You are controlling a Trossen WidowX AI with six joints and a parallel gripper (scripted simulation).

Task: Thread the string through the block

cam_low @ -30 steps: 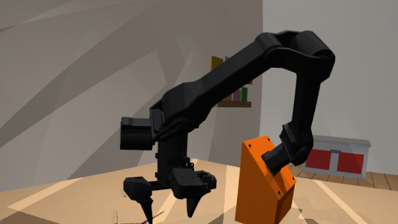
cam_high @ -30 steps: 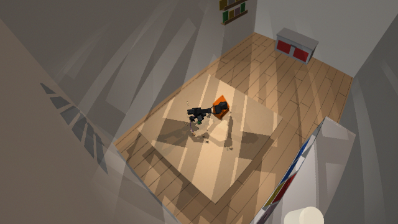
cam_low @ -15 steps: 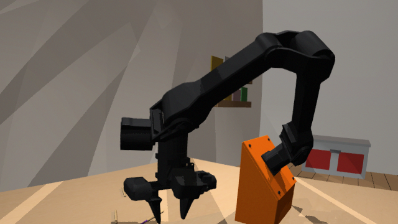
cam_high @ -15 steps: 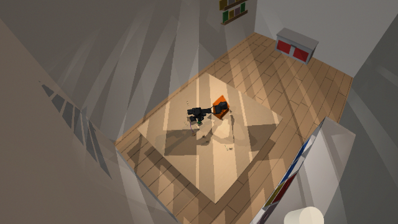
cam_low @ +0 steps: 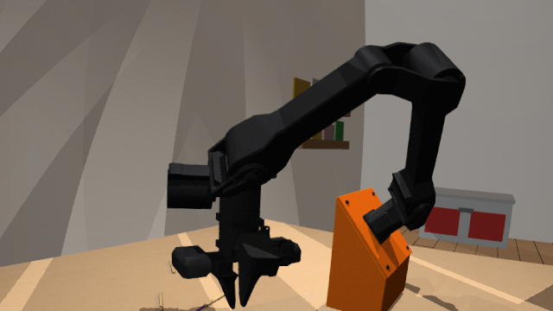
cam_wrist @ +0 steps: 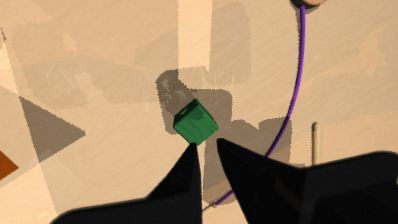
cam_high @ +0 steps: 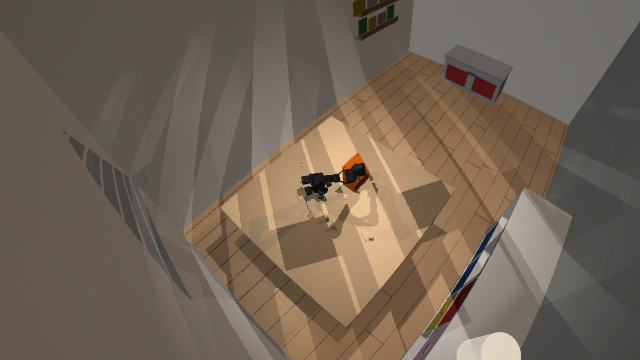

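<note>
The green block is 5 cm below my gripper tip. Round my gripper tip: thin wooden stick (7 cm behind, 12 cm to the right, 6 cm below); then round wooden button (15 cm ahead, 6 cm to the left, 5 cm below).
</note>
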